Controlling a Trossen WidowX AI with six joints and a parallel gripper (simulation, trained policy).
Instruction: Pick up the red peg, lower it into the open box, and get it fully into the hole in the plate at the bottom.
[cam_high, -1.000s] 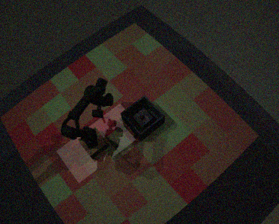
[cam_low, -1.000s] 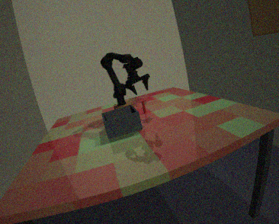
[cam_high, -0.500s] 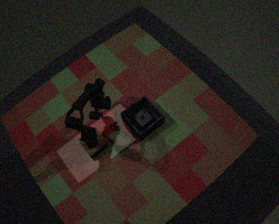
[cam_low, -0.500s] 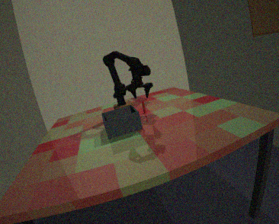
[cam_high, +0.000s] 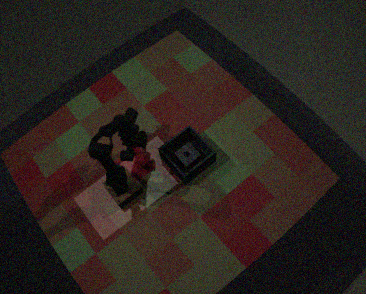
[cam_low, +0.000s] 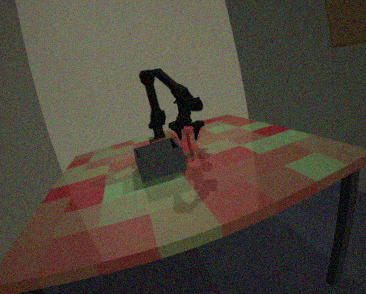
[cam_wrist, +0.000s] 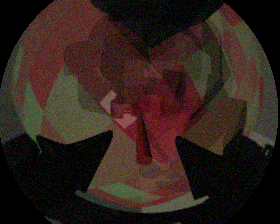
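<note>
My gripper tip is now right at the red peg. Round my gripper tip: dark box (210 mm ahead, 160 mm to the right, 10 mm below).
</note>
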